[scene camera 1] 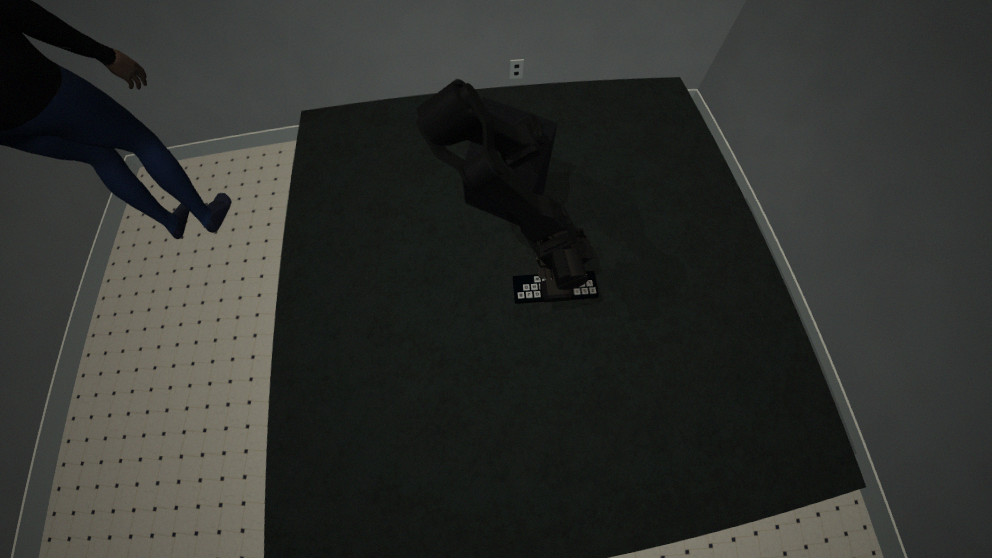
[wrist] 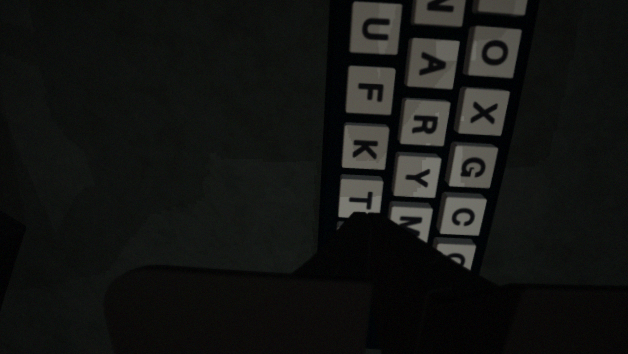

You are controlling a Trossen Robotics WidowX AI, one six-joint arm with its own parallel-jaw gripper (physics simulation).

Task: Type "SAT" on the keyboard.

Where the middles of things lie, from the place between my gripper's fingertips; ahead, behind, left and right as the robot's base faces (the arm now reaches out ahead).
Labels:
Right now the T key [wrist: 357, 193] is 20 mm below my hand. The rest, counted from my hand: black keyboard [scene camera 1: 534, 295] (30 mm below, 30 mm ahead, 20 mm to the left).

